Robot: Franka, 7 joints.
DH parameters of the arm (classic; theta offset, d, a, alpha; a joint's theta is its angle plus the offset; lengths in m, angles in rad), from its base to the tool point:
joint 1: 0 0.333 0 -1.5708
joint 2: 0 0 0 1.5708
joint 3: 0 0.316 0.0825 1.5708
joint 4: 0 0 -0.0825 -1.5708
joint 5: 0 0.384 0 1.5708
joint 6: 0 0 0.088 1.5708
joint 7: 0 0.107 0 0
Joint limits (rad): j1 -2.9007..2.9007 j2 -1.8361..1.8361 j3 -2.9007..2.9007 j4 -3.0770..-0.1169 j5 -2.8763..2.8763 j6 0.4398..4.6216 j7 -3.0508..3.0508
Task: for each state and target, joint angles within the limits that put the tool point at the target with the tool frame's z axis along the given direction. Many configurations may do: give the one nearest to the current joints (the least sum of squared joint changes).
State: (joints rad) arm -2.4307 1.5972 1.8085 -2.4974 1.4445 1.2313 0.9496
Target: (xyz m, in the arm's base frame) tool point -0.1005 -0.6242 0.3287 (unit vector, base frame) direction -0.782 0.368 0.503
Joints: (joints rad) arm -2.5136 1.8361 1.5438 -1.6162 1.9590 0.6690 0.9496
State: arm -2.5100 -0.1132 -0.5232 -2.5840 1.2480 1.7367 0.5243
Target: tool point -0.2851 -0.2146 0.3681 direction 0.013 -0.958 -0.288
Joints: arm -2.4100 -0.5376 -0.1849 -2.8282 1.6555 2.2403 0.5243
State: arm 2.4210 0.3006 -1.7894 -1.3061 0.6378 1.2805 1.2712
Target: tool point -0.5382 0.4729 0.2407 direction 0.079 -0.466 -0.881
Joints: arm 2.8901 1.1121 -0.9356 -1.1067 0.9948 1.3809 1.2712
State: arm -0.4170 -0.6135 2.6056 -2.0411 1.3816 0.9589 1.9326
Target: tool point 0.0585 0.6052 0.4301 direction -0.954 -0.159 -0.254
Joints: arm -1.1038 -0.5540 2.1681 -1.6417 1.4469 0.9945 1.9326
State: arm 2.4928 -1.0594 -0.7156 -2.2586 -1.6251 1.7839 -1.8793
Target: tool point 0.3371 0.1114 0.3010 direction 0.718 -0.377 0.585
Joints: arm 1.8141 -0.1299 -1.2045 -2.9149 -2.2653 0.9968 -1.8793
